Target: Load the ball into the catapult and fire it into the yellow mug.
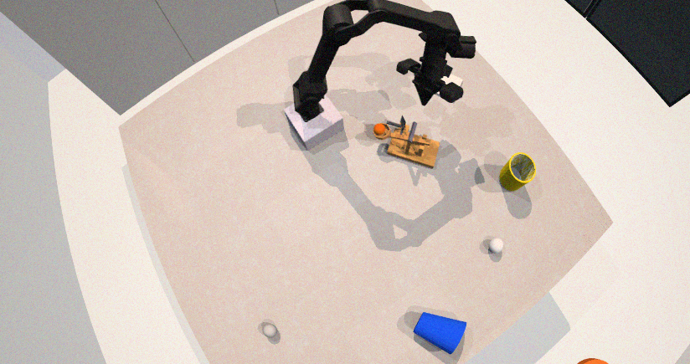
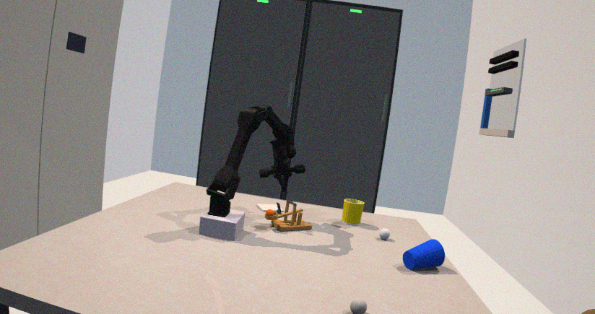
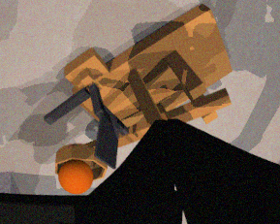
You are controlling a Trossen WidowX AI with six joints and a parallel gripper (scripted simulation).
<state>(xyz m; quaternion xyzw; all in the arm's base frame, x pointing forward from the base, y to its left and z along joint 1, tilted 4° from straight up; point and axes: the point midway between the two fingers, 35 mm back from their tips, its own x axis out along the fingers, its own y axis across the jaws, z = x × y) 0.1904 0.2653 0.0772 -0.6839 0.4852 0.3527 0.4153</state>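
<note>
My gripper tip is 3 cm past the orange ball, 12 cm to the left of it and 7 cm above it. Round my gripper tip: wooden catapult 1 cm ahead, 7 cm to the right, 8 cm below; flat white tile 7 cm behind, 18 cm to the left, 13 cm below; yellow mug 30 cm ahead, 14 cm to the left, 10 cm below.
</note>
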